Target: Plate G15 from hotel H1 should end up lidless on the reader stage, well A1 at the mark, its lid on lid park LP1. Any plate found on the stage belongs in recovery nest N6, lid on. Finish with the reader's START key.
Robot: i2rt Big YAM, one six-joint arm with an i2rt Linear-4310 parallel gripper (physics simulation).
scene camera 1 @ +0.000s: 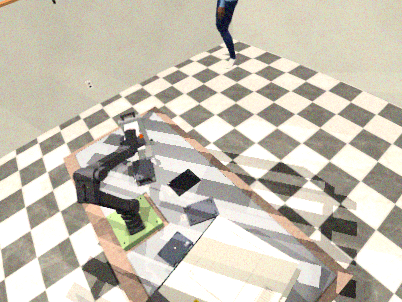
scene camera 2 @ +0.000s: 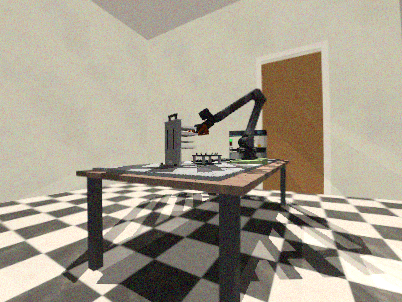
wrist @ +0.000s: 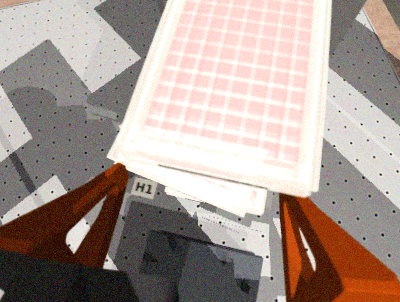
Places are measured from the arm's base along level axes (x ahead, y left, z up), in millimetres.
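Pixels of known places: gripper, between the fingertips: (wrist: 201, 175); arm's base, origin of its link: (scene camera 1: 134, 223) (scene camera 2: 249, 159).
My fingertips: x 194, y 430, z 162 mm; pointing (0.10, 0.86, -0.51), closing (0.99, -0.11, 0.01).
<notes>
For each thing: its middle in the pictures, then the offset to it from my fingertips. "spot": a spot on its surface instead.
- Hotel H1, middle of its body: (wrist: 238, 78) (scene camera 2: 178, 140) (scene camera 1: 135, 135) dx +31, dy +92, dz -37 mm
- reader, middle of its body: (scene camera 1: 229, 287) (scene camera 2: 247, 145) dx +58, dy -982, dz -38 mm
- dark four-post nest, middle of its body: (scene camera 1: 143, 170) (scene camera 2: 207, 158) dx -22, dy -123, dz -148 mm
- H1 label, a spot on its surface: (wrist: 144, 188) spot: dx -86, dy +25, dz -185 mm
- black pad, a spot on its surface: (scene camera 1: 185, 182) spot: dx +164, dy -333, dz -176 mm
- grey fixture, middle of its body: (scene camera 1: 201, 210) dx +153, dy -549, dz -177 mm
- dark blue fixture, middle of its body: (scene camera 1: 181, 252) dx -44, dy -736, dz -86 mm
Hotel H1 (scene camera 1: 128, 117) (scene camera 2: 173, 145) is a grey upright rack at the far end of the table, with several pale plates stacked at different heights. Its topmost visible plate (wrist: 232, 85) is clear-edged with pink wells, and lower plates (wrist: 227, 195) show partly beneath it. The tag G15 is not readable. My gripper (scene camera 2: 196, 131) (wrist: 201, 175) is open and empty. Its orange fingertips are beside the near corners of the top plate in the wrist view, one on each side. The reader (scene camera 1: 240, 260) (scene camera 2: 260, 140) is a big pale box; its stage and START key cannot be made out.
A dark four-post nest (scene camera 1: 144, 171) (scene camera 2: 207, 158) (wrist: 200, 265) stands in front of the hotel, beside the H1 label (wrist: 144, 188). A black pad (scene camera 1: 185, 182), a grey fixture (scene camera 1: 201, 211) and a dark blue fixture (scene camera 1: 175, 249) lie toward the reader. A person (scene camera 1: 226, 25) stands beyond the table.
</notes>
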